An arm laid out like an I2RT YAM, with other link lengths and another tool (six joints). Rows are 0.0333 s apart.
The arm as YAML. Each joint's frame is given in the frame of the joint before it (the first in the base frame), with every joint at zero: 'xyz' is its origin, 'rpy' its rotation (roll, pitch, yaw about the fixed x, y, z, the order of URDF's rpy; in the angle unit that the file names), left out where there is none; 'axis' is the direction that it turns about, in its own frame. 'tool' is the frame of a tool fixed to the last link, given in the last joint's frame.
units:
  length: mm
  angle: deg
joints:
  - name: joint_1
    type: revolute
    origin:
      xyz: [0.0, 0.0, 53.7]
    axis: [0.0, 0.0, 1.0]
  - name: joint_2
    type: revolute
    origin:
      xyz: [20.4, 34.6, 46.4]
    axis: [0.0, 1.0, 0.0]
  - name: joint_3
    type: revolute
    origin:
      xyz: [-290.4, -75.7, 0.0]
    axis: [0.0, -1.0, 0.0]
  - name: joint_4
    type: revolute
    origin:
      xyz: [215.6, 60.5, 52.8]
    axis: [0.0, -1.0, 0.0]
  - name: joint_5
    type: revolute
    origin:
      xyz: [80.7, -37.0, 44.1]
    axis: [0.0, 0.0, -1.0]
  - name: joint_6
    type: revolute
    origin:
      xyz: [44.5, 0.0, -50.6]
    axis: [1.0, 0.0, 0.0]
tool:
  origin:
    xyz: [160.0, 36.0, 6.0]
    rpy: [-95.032, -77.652, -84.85]
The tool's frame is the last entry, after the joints.
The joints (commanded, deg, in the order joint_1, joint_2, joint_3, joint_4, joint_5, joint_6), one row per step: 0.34 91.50 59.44 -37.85 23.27 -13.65; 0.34 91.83 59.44 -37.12 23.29 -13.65; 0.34 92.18 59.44 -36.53 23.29 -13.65; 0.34 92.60 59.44 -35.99 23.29 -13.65; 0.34 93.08 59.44 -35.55 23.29 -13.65; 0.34 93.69 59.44 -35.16 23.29 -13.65; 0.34 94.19 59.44 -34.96 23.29 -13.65; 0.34 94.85 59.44 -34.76 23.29 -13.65; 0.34 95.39 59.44 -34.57 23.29 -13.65; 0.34 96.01 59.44 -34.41 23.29 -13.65
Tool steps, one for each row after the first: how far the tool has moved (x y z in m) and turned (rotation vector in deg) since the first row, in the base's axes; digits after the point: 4 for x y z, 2 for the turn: 0.0031 -0.0001 -0.0006 -0.02 -0.40 -0.01; 0.0056 0.0000 -0.0016 -0.01 -0.64 -0.01; 0.0077 0.0000 -0.0030 -0.01 -0.76 -0.01; 0.0094 0.0000 -0.0050 -0.01 -0.72 -0.01; 0.0106 0.0000 -0.0077 -0.02 -0.50 -0.01; 0.0110 0.0000 -0.0102 -0.02 -0.20 -0.01; 0.0113 0.0000 -0.0135 -0.02 0.26 -0.01; 0.0116 0.0000 -0.0162 -0.02 0.61 -0.01; 0.0116 0.0000 -0.0194 -0.03 1.07 -0.01
